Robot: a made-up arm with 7 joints.
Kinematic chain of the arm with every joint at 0, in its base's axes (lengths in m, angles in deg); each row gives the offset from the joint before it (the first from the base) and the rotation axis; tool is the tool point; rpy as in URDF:
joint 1: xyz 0 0 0 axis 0.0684 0.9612 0.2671
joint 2: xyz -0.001 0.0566 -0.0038 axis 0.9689 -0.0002 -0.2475
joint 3: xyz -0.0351 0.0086 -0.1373 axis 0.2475 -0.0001 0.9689
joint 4: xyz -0.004 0 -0.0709 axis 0.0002 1 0
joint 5: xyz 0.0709 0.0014 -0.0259 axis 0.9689 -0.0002 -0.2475
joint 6: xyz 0.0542 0 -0.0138 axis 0.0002 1 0
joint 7: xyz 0.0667 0 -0.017 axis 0.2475 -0.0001 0.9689
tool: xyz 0 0 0 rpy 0 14.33 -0.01
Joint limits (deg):
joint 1: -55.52..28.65
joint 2: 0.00..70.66
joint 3: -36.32..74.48
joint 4: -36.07..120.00
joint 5: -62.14..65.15
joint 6: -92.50..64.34
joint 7: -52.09..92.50
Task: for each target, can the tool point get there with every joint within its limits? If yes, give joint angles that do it. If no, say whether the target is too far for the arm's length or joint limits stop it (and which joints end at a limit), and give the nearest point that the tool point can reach.
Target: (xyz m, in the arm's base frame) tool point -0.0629 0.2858 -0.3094
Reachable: yes | joints -7.91 42.11 20.72 96.01 -39.41 47.23 54.64
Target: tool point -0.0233 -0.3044 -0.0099
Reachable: no: joint limits stop it (at a limit: joint 1, joint 2, joint 3, joint 5) | nearest point 0.1191 -0.0940 -0.0339 | short by 0.255 m
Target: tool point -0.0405 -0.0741 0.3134
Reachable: no: joint limits stop it (at a limit: joint 1, joint 2, joint 4) | nearest point 0.0661 0.1500 0.1386 | short by 0.304 m
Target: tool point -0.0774 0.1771 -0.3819
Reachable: yes | joints -3.23 12.55 -17.29 102.12 -43.14 -27.14 1.05
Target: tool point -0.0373 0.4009 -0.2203
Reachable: yes | joints -7.07 56.98 -4.97 94.72 -34.16 11.30 44.88
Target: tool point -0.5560 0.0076 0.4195
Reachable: no: too far | nearest point -0.2891 0.2314 -0.0832 | short by 0.612 m
